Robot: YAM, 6 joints.
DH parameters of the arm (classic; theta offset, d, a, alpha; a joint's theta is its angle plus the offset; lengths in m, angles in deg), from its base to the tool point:
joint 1: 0 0.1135 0.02 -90
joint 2: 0 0 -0.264 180
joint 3: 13.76 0 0.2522 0
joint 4: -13.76 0 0.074 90
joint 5: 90 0 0 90
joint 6: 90 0.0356 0 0
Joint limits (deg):
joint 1: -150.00..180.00
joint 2: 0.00..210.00
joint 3: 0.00..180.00
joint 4: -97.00..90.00
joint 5: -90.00..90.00
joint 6: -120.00..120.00
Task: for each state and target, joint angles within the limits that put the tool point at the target. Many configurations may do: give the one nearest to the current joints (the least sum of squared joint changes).
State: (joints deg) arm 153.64 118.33 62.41 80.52 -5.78 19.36
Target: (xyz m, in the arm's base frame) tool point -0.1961 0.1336 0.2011
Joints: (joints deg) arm 144.95 84.89 14.16 90.00 -5.26 19.36
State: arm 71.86 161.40 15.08 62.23 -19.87 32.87
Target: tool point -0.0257 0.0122 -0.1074
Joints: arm 89.39 186.09 16.45 55.42 -46.51 32.87
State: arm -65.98 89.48 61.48 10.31 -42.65 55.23
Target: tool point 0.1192 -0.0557 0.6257
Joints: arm -36.12 65.05 100.49 20.34 -45.23 55.23
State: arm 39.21 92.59 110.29 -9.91 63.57 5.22
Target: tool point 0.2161 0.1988 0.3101
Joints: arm 48.94 80.12 65.73 -28.66 65.30 5.22
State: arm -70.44 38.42 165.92 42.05 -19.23 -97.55
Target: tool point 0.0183 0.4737 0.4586
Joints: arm -90.56 43.08 169.69 51.30 -22.51 -97.55
